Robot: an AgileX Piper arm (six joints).
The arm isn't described. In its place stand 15 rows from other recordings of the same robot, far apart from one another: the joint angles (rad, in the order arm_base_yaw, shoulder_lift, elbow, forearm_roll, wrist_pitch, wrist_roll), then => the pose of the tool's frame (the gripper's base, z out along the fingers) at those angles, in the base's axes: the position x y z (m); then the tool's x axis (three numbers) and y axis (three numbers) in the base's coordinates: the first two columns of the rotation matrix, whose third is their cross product.
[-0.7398, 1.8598, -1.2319, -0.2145, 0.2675, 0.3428] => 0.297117 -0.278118 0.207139 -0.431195 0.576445 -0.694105 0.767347 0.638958 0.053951
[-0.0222, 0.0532, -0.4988, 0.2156, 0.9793, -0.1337] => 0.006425 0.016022 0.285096 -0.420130 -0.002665 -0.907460 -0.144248 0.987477 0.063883
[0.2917, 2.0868, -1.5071, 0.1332, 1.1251, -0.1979] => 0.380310 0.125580 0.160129 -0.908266 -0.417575 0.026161 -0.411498 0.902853 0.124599
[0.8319, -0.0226, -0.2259, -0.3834, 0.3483, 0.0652] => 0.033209 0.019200 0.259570 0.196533 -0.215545 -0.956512 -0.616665 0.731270 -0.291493
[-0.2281, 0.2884, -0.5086, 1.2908, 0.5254, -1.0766] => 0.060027 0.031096 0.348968 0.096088 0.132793 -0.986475 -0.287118 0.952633 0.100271
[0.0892, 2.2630, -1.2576, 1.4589, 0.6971, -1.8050] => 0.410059 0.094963 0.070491 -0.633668 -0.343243 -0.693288 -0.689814 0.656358 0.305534
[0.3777, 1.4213, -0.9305, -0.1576, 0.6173, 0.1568] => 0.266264 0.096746 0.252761 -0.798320 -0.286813 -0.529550 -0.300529 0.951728 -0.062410
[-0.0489, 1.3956, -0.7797, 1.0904, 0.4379, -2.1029] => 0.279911 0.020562 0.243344 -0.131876 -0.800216 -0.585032 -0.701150 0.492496 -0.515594
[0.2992, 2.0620, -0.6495, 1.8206, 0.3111, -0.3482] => 0.256985 0.107515 0.033548 -0.448666 0.857282 0.252522 0.870149 0.354603 0.342195
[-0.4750, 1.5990, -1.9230, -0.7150, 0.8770, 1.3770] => 0.283233 -0.197238 0.499415 0.442986 0.514593 -0.734137 0.746095 0.242435 0.620135
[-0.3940, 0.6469, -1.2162, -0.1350, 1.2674, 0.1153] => 0.048329 -0.032750 0.442910 -0.490503 0.284120 -0.823822 0.516102 0.856444 -0.011916
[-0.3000, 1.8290, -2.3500, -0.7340, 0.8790, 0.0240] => 0.349195 -0.157156 0.537966 -0.457321 -0.287040 -0.841704 0.596221 0.603291 -0.529679
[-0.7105, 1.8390, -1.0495, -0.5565, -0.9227, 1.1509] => 0.327763 -0.231454 0.251415 0.270469 0.618641 -0.737651 0.118169 0.739082 0.663170
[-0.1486, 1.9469, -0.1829, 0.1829, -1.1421, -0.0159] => 0.207336 -0.046260 0.073585 -0.491049 0.134142 -0.860742 0.316685 0.947959 -0.032933
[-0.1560, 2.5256, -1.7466, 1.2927, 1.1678, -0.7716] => 0.479524 0.006065 0.071152 -0.960521 0.230927 -0.155149 -0.029491 0.470020 0.882163
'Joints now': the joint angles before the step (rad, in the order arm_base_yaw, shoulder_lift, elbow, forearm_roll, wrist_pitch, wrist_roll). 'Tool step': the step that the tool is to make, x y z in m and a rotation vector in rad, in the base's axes. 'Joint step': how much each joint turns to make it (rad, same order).
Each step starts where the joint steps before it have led.
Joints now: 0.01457 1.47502 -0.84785 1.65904 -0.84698 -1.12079
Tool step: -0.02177 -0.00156 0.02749 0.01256 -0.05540 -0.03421
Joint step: 0.00000 -0.11353 0.00089 0.07216 -0.03172 -0.07047
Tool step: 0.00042 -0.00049 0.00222 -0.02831 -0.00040 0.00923
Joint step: -0.00001 -0.00115 -0.00003 -0.02902 -0.00345 -0.00090
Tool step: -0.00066 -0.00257 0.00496 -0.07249 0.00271 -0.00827
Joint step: 0.00001 0.00000 -0.00001 -0.06255 -0.03766 -0.00001
